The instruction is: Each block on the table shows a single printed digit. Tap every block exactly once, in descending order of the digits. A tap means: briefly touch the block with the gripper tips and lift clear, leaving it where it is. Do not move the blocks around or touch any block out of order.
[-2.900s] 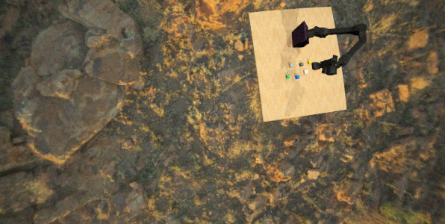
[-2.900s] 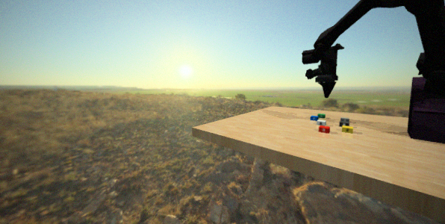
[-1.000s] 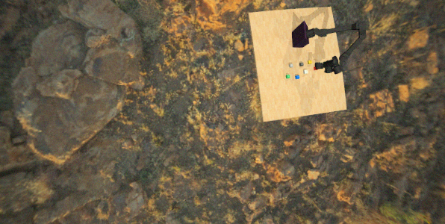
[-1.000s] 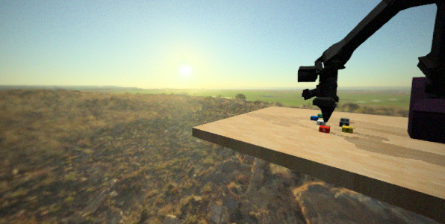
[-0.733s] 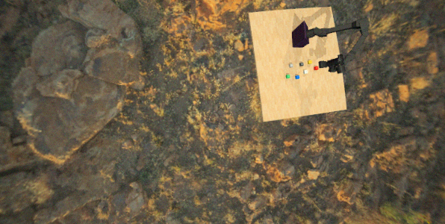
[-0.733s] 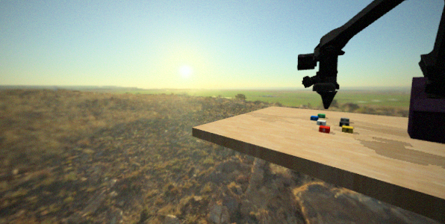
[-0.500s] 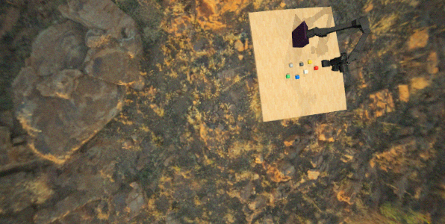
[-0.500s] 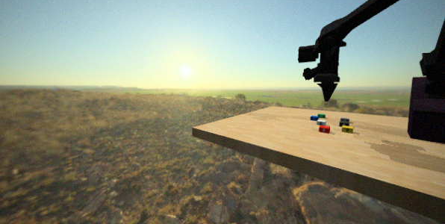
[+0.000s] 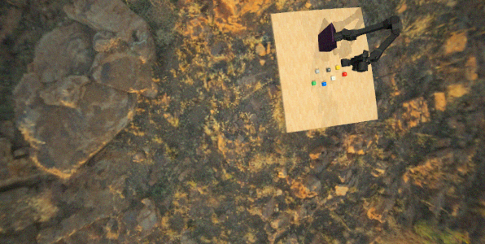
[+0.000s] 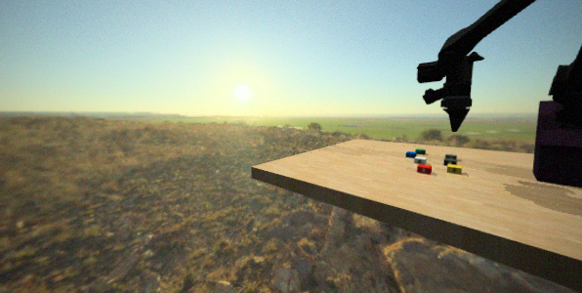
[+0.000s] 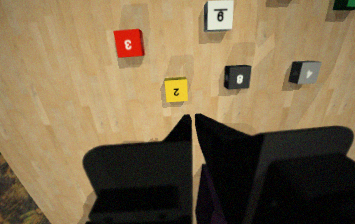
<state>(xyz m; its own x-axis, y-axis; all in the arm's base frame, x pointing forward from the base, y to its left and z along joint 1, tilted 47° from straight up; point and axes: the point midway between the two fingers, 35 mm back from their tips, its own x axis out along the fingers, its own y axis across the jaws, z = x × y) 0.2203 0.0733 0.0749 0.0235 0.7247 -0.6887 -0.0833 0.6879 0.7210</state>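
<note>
Now: the yellow block 110 mm below my gripper tip, 10 mm to the left of it and 10 mm behind it. Round my gripper tip: white block: 110 mm below, 90 mm ahead, 40 mm to the right; red block: 110 mm below, 70 mm to the left, 60 mm ahead; grey block: 190 mm to the right, 110 mm below, 30 mm ahead.
</note>
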